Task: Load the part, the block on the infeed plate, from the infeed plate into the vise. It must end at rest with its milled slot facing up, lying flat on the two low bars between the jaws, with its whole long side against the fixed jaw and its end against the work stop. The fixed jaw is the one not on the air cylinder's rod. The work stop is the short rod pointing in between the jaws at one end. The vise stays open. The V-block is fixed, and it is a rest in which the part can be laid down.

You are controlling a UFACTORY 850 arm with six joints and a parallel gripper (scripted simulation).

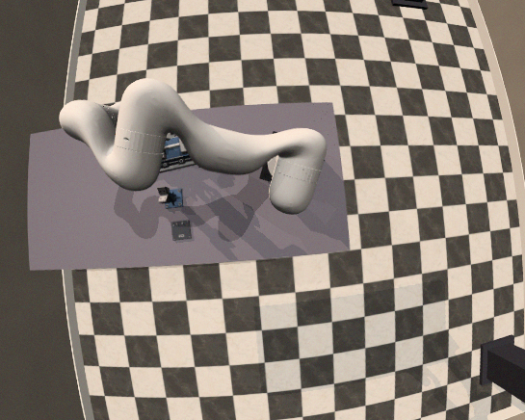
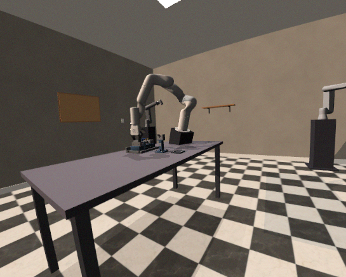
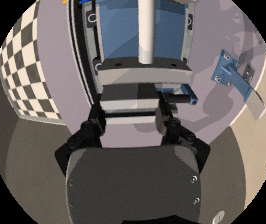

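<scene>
The part is right at my hand. Round my hand: vise: 70 mm below, 70 mm behind, 10 mm to the left; air cylinder rod: 90 mm behind, 30 mm below, 10 mm to the left.
</scene>
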